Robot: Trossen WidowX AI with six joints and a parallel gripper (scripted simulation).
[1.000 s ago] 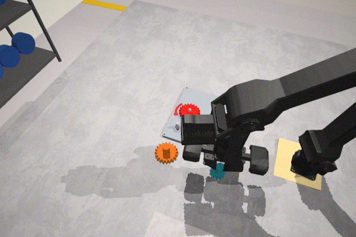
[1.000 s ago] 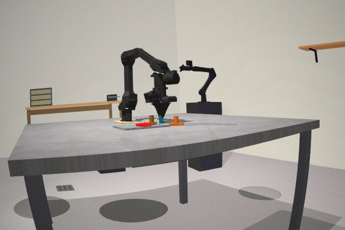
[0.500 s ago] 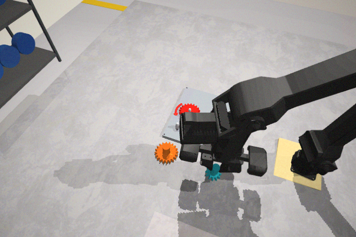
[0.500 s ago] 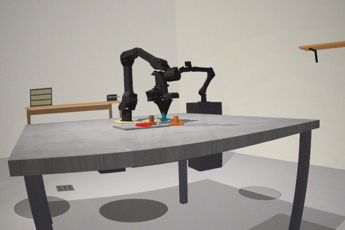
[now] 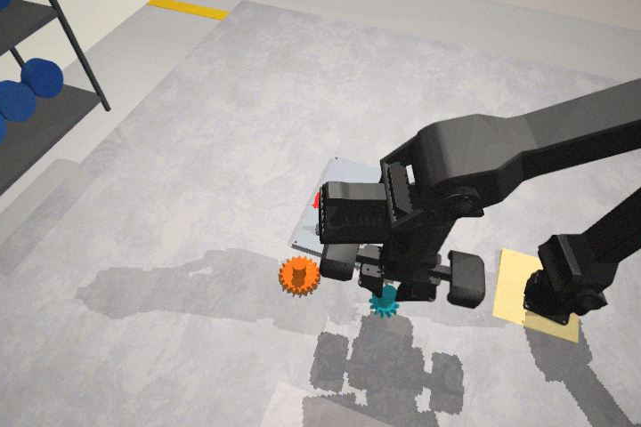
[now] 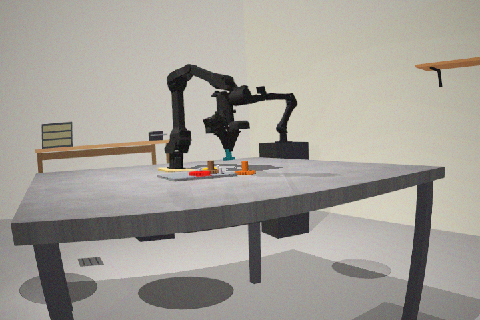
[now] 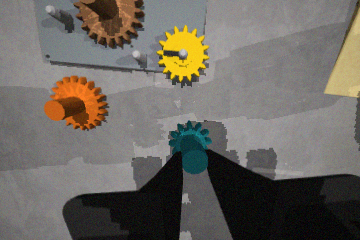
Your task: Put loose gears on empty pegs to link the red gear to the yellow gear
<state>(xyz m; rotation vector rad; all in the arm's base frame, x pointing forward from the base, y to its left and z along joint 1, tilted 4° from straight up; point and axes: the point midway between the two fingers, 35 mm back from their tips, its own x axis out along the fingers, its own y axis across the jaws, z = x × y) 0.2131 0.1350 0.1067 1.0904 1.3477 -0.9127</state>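
Now: gripper tip 8 cm to the left of the yellow gear, 5 cm above it and 3 cm short of it. From my gripper tip the other things lie so: orange gear 14 cm ahead, 5 cm below; then brown gear 10 cm to the right, 10 cm ahead, 4 cm below; then teal gear 1 cm below.
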